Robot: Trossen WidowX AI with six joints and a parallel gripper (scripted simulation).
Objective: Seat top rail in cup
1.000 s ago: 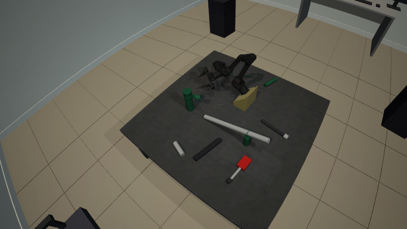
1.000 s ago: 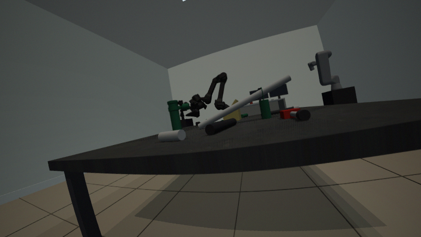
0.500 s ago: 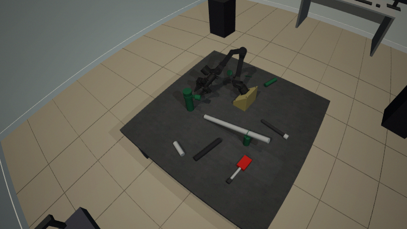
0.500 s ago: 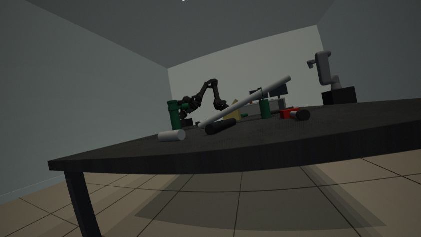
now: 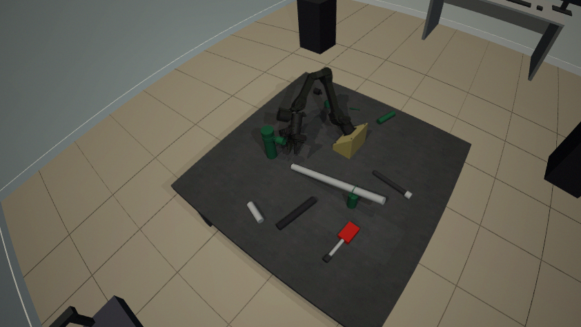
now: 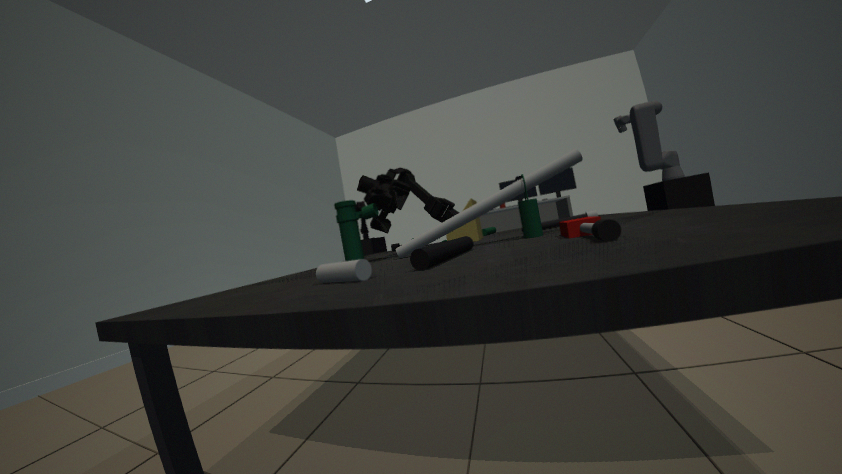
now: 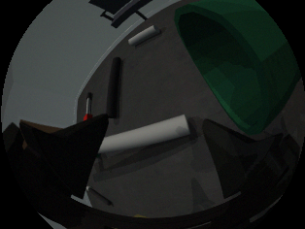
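Right now the green rail-end cup is 9 cm to the right of my gripper tip and 4 cm above it. From my gripper tip the other things lie so: loop cap 1 cm behind, 38 cm to the left, 1 cm below; then dark rod 21 cm ahead, 21 cm to the left, 10 cm below; then short white cylinder 33 cm ahead, 5 cm to the left, 10 cm below.
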